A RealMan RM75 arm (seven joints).
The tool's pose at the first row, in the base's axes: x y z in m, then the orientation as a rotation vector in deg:
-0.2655 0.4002 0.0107 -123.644 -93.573 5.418
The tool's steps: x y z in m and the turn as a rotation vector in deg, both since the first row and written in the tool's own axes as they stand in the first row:
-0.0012 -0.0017 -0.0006 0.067 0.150 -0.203
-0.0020 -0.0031 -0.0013 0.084 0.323 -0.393
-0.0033 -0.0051 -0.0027 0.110 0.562 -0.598
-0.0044 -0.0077 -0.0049 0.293 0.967 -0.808
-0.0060 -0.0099 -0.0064 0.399 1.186 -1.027
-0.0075 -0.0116 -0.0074 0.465 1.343 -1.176
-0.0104 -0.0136 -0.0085 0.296 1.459 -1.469
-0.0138 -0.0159 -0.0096 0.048 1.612 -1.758
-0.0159 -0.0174 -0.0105 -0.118 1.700 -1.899
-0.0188 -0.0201 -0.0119 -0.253 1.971 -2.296
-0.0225 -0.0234 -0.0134 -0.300 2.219 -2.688
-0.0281 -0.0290 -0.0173 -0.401 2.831 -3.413
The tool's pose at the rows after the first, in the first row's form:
-0.2672 0.3993 0.0116 -123.381 -93.680 5.247
-0.2685 0.3986 0.0126 -123.159 -93.779 5.015
-0.2703 0.3974 0.0144 -122.898 -93.853 4.713
-0.2723 0.3963 0.0171 -122.468 -93.779 4.356
-0.2743 0.3948 0.0190 -122.142 -93.847 4.137
-0.2760 0.3935 0.0202 -121.922 -93.890 3.975
-0.2783 0.3909 0.0214 -121.765 -94.198 3.627
-0.2811 0.3879 0.0226 -121.658 -94.511 3.177
-0.2828 0.3860 0.0235 -121.634 -94.673 2.907
-0.2857 0.3835 0.0252 -121.315 -94.987 2.387
-0.2893 0.3803 0.0271 -120.941 -95.273 1.965
-0.2949 0.3751 0.0316 -120.210 -95.716 1.008

